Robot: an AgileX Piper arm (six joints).
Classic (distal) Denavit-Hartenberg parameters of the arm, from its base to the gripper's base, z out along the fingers. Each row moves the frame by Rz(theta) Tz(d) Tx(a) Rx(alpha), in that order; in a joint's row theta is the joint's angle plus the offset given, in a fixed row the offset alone. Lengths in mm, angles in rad.
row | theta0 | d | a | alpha
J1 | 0 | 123 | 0 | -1.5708
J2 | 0.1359 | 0 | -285 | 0
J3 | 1.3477 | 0 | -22 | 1.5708
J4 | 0 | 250.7 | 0 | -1.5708
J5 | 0 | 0 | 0 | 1.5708
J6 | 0 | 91 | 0 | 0
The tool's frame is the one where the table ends.
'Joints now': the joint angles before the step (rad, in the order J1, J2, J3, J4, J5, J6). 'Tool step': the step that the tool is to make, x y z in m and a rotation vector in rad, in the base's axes. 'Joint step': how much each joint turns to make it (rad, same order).
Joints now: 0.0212 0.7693 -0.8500 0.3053 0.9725 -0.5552
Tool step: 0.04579 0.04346 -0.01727 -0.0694 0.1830 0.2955
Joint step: 0.2285 0.2617 -0.0857 0.0033 0.0349 -0.0758
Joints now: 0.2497 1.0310 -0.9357 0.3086 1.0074 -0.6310
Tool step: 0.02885 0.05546 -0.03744 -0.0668 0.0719 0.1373
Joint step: 0.2284 0.2123 -0.0121 -0.0716 -0.1306 0.0759
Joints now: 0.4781 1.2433 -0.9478 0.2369 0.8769 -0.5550
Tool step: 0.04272 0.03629 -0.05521 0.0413 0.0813 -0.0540
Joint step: 0.0353 0.2558 -0.0138 0.0957 -0.1991 0.0064
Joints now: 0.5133 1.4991 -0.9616 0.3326 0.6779 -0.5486
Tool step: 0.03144 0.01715 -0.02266 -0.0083 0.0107 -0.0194
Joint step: 0.0015 0.1533 -0.0845 0.0080 -0.0587 0.0000
